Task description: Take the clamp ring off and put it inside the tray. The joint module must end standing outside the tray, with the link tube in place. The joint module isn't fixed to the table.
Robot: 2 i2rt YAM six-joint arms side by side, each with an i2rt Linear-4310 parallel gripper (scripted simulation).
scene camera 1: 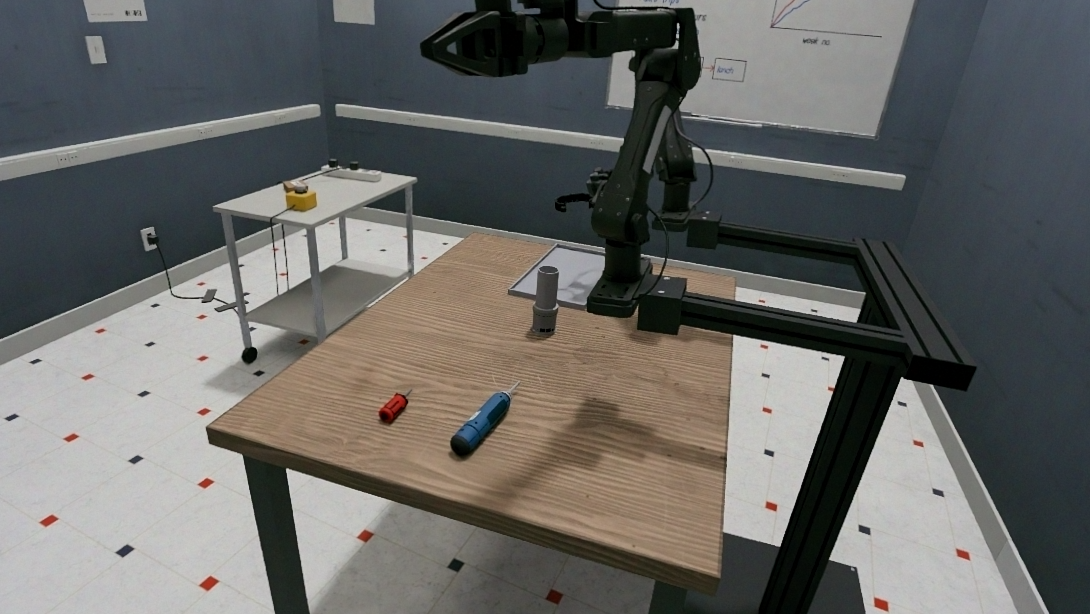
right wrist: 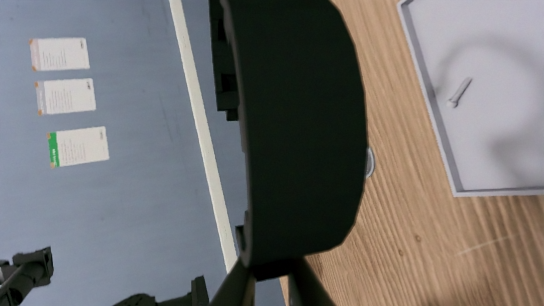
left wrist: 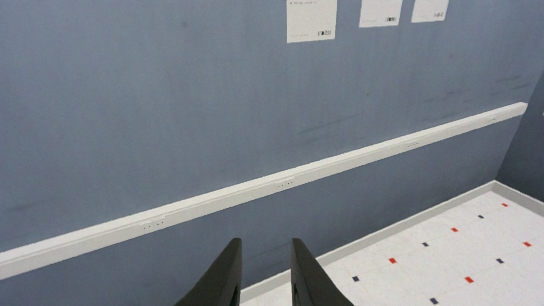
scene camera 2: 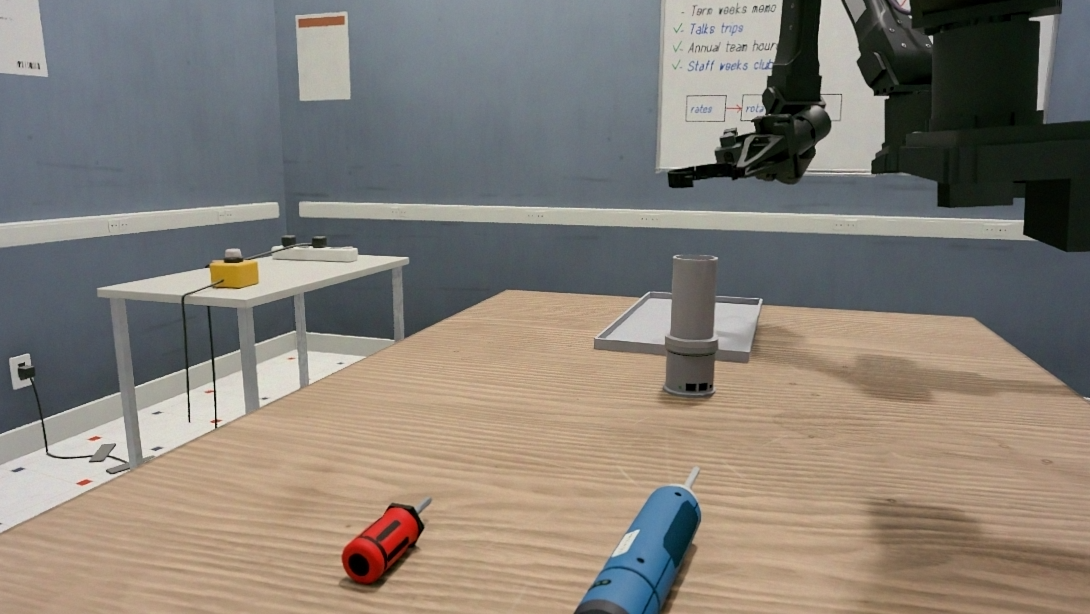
Scene:
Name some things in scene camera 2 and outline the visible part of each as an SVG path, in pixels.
My right gripper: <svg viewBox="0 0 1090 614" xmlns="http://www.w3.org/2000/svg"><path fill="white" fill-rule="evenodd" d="M806 120L800 121L799 117L792 117L790 114L757 116L751 120L751 123L754 123L754 132L739 135L737 127L725 129L724 135L729 132L735 133L736 142L743 142L744 145L736 169L745 169L745 176L738 178L755 176L757 179L764 181L780 179L789 182L796 182L802 178L803 174L799 155L808 150L814 143L814 138L812 138L810 132L813 128Z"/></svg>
A grey link tube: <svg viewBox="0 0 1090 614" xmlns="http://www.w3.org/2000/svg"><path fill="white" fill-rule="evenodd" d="M673 256L670 331L665 333L665 342L686 348L716 346L719 344L719 336L714 334L718 258L706 255Z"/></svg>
A grey tray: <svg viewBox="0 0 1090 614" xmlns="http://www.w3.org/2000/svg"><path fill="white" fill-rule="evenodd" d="M716 296L714 334L719 336L719 350L716 351L716 360L749 363L761 313L762 299ZM672 293L646 293L594 338L594 349L666 356L664 340L665 333L670 331Z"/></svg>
A grey joint module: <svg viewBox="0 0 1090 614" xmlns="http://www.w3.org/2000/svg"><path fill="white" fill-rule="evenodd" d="M664 340L664 347L666 348L666 373L663 391L683 398L705 398L716 393L716 387L714 386L715 351L718 350L719 344L708 348L686 348L668 344Z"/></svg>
A red screwdriver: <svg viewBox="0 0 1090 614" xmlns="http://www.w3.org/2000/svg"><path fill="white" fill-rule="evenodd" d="M431 497L426 497L415 508L414 506L392 502L381 518L373 522L348 543L342 552L342 565L349 577L359 583L372 583L404 553L407 547L412 548L425 529L418 514L421 514L433 501Z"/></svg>

